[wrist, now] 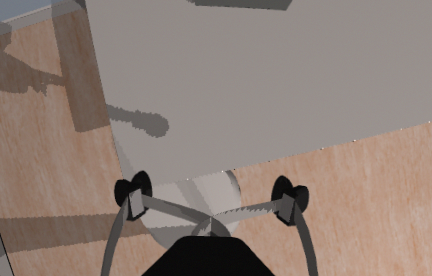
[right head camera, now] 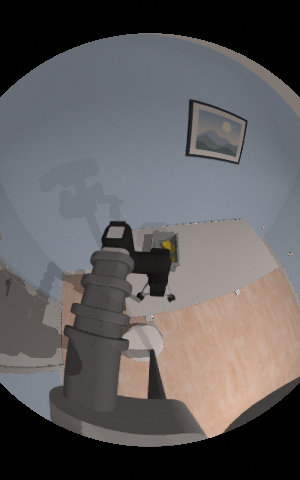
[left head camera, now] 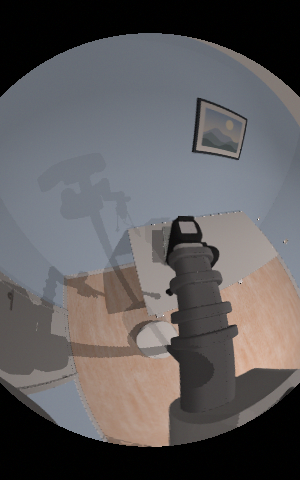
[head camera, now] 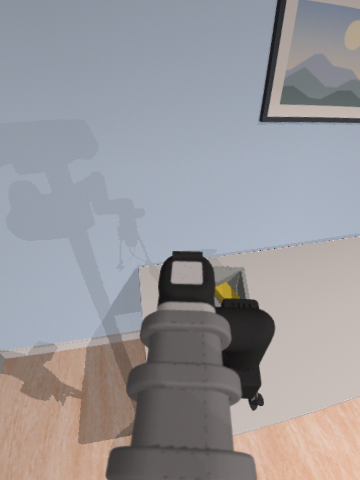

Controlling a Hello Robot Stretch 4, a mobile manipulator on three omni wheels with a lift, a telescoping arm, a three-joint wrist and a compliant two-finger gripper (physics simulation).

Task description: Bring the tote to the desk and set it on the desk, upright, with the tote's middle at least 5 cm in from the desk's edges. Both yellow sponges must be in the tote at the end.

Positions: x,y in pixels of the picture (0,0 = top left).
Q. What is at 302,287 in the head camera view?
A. A desk.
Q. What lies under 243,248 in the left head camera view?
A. A desk.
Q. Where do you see a desk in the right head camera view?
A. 215,257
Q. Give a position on a framed picture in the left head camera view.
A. At 218,130
